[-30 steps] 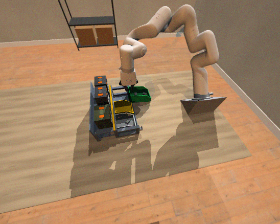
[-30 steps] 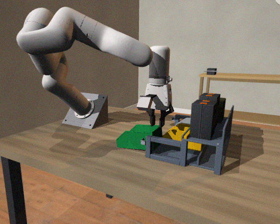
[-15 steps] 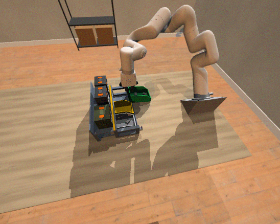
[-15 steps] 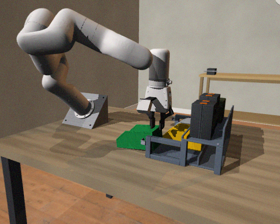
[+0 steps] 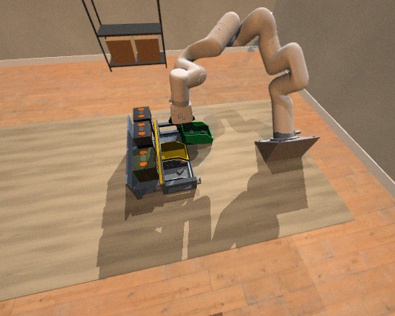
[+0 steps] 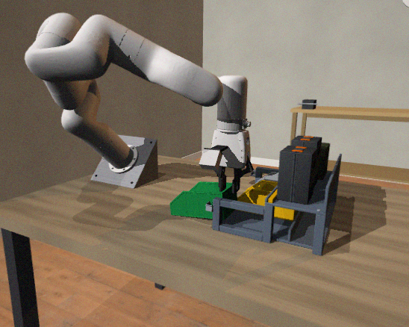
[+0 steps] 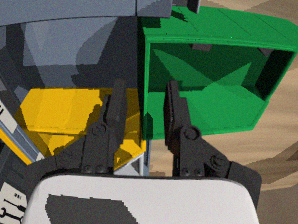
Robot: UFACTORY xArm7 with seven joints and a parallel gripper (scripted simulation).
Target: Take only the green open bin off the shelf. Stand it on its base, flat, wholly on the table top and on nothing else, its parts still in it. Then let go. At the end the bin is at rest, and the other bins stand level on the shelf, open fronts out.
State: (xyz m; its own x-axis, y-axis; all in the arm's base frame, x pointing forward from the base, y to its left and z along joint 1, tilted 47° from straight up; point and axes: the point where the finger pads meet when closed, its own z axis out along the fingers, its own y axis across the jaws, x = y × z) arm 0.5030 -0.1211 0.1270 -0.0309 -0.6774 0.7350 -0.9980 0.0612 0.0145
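Now: hand 80 mm past the green open bin and 60 mm above it. From my hand the other things lie so: yellow bin 110 mm to the left, 90 mm ahead, 60 mm below; grey bin 220 mm to the left, 90 mm ahead, 60 mm below.
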